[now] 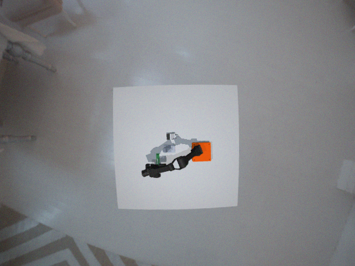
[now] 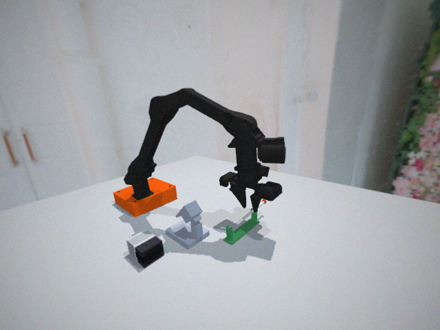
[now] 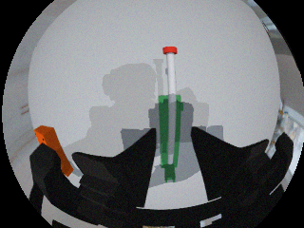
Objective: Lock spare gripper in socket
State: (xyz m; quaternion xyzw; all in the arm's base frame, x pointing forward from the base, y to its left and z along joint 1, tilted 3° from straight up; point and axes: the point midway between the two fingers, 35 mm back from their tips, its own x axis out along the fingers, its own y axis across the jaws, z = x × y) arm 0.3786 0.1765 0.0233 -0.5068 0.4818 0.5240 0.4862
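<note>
Right now my gripper tip is 4 cm to the left of the green cradle and 3 cm above it. The rest, counted from my gripper tip: grey mount (16 cm to the right, 9 cm behind); then spare gripper (29 cm to the right, 13 cm behind, 3 cm below).
</note>
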